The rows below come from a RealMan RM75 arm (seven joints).
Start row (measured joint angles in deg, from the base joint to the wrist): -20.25, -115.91, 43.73, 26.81, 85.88, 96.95, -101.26
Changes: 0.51, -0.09, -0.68, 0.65, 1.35, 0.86, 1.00; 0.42, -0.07, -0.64, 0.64, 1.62, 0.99, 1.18; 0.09, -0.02, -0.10, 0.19, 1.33, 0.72, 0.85; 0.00, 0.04, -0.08, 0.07, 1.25, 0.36, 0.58; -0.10, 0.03, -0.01, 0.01, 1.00, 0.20, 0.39; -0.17, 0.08, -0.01, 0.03, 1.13, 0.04, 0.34; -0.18, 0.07, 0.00, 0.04, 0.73, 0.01, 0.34; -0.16, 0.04, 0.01, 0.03, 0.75, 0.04, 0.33; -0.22, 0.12, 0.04, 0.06, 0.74, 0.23, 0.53; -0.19, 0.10, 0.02, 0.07, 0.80, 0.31, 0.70; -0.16, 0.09, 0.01, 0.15, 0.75, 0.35, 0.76; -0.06, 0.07, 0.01, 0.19, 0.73, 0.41, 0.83; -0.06, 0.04, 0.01, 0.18, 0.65, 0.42, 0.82; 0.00, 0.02, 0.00, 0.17, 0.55, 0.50, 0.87; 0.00, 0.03, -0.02, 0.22, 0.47, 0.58, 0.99; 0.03, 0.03, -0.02, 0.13, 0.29, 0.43, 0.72; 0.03, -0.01, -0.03, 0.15, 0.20, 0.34, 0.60; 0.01, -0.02, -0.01, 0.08, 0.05, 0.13, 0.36; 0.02, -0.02, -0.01, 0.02, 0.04, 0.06, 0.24; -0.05, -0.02, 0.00, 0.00, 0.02, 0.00, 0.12; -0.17, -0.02, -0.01, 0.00, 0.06, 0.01, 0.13; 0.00, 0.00, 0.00, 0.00, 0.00, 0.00, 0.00
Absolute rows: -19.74, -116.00, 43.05, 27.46, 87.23, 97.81, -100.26; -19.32, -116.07, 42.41, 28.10, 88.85, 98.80, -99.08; -19.23, -116.09, 42.31, 28.29, 90.18, 99.52, -98.23; -19.23, -116.05, 42.23, 28.36, 91.43, 99.88, -97.65; -19.33, -116.02, 42.22, 28.37, 92.43, 100.08, -97.26; -19.50, -115.94, 42.21, 28.40, 93.56, 100.12, -96.92; -19.68, -115.87, 42.21, 28.44, 94.29, 100.13, -96.58; -19.84, -115.83, 42.22, 28.47, 95.04, 100.17, -96.25; -20.06, -115.71, 42.26, 28.53, 95.78, 100.40, -95.72; -20.25, -115.61, 42.28, 28.60, 96.58, 100.71, -95.02; -20.41, -115.52, 42.29, 28.75, 97.33, 101.06, -94.26; -20.47, -115.45, 42.30, 28.94, 98.06, 101.47, -93.43; -20.53, -115.41, 42.31, 29.12, 98.71, 101.89, -92.61; -20.53, -115.39, 42.31, 29.29, 99.26, 102.39, -91.74; -20.53, -115.36, 42.29, 29.51, 99.73, 102.97, -90.75; -20.50, -115.33, 42.27, 29.64, 100.02, 103.40, -90.03; -20.47, -115.34, 42.24, 29.79, 100.22, 103.74, -89.43; -20.46, -115.36, 42.23, 29.87, 100.27, 103.87, -89.07; -20.44, -115.38, 42.22, 29.89, 100.31, 103.93, -88.83; -20.49, -115.40, 42.22, 29.89, 100.33, 103.93, -88.71; -20.66, -115.42, 42.21, 29.89, 100.39, 103.94, -88.58; -20.66, -115.42, 42.21, 29.89, 100.39, 103.94, -88.58
